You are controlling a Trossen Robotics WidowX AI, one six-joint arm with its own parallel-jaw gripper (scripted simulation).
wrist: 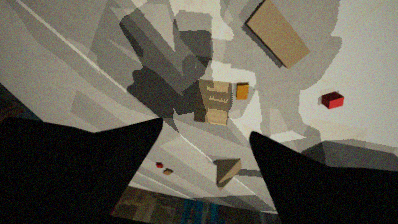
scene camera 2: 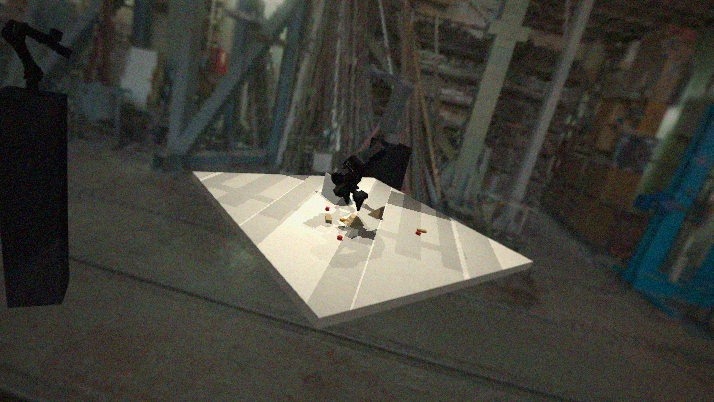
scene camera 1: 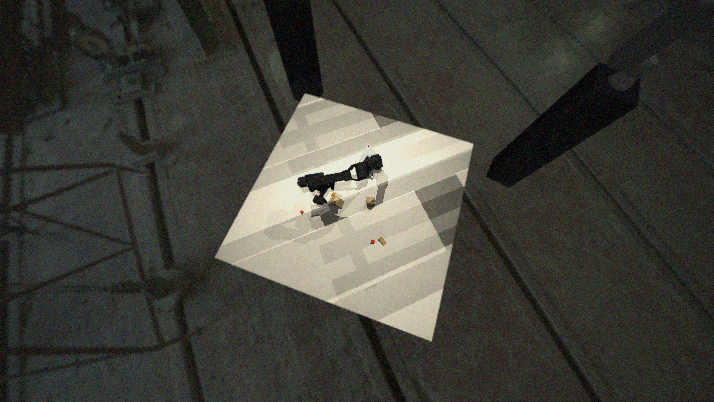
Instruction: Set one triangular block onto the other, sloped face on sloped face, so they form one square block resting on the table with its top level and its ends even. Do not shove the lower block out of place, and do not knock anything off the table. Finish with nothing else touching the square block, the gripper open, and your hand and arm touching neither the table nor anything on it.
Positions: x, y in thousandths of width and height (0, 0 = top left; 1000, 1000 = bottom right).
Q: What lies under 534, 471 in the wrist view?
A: A triangular block.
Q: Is my gripper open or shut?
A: Open.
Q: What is my gripper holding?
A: Nothing.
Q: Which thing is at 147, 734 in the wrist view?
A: My gripper.
